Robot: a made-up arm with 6 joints.
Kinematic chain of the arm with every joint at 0, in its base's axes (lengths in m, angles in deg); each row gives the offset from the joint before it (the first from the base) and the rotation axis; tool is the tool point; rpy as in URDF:
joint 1: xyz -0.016 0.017 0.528 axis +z
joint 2: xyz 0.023 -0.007 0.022 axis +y
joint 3: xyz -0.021 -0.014 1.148 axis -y
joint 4: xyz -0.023 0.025 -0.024 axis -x
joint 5: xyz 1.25 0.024 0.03 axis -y
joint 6: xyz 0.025 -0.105 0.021 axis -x
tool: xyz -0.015 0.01 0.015 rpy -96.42 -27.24 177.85
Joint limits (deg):
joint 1: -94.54..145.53
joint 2: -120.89..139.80
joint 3: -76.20..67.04
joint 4: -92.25..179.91
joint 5: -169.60..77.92
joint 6: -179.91..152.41
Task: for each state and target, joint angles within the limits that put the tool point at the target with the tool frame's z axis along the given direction. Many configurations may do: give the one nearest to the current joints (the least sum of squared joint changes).
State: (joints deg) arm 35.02 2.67 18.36 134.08 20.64 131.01
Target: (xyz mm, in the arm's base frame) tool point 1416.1 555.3 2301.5 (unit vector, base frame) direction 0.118 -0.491 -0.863
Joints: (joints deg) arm 17.12 27.09 64.15 156.58 45.38 142.74
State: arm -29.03 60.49 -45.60 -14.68 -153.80 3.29
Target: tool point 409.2 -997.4 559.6 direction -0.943 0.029 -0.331
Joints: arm -64.84 22.92 -32.10 -40.08 -149.22 0.14
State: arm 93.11 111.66 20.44 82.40 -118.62 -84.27
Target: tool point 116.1 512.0 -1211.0 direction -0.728 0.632 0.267
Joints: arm 77.66 123.69 7.92 75.46 -148.65 -79.80
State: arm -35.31 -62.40 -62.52 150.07 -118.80 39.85
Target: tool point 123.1 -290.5 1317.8 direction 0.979 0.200 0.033
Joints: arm -78.36 -54.18 -48.08 172.62 -116.22 3.55
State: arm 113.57 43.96 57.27 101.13 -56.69 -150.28
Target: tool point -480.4 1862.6 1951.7 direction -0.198 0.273 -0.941
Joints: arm 103.45 42.91 65.79 85.76 -58.85 -172.05
